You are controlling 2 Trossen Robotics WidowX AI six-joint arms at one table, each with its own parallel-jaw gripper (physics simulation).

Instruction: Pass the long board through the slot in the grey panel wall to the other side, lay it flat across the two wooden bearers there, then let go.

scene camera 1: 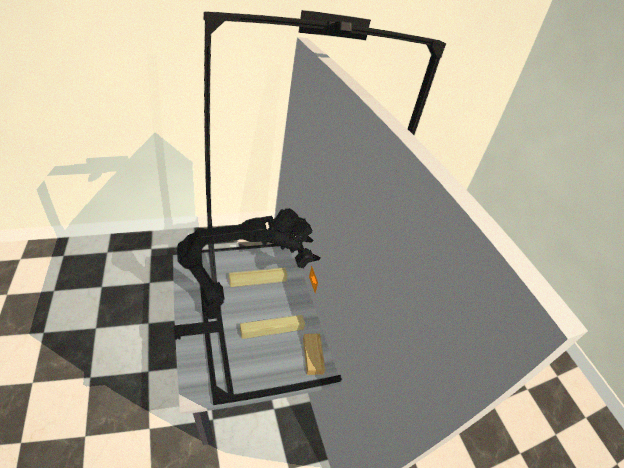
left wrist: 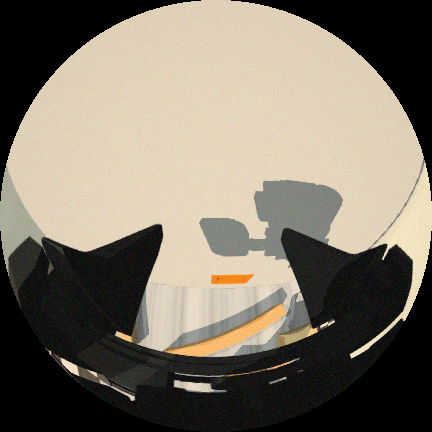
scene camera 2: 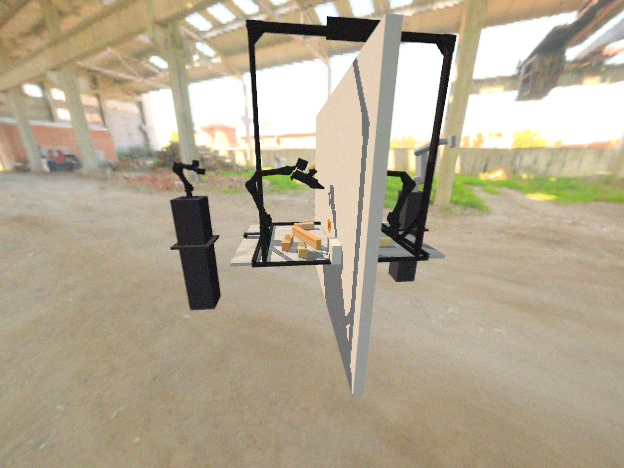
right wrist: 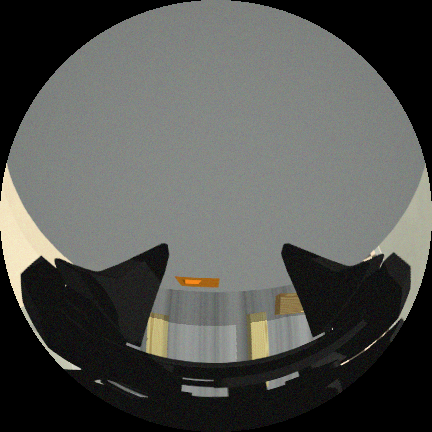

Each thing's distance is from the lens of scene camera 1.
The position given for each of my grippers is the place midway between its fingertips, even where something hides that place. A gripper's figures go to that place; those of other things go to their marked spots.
my right gripper [scene camera 1: 316,249]: 1.31 m
grey panel wall [scene camera 1: 433,316]: 0.79 m
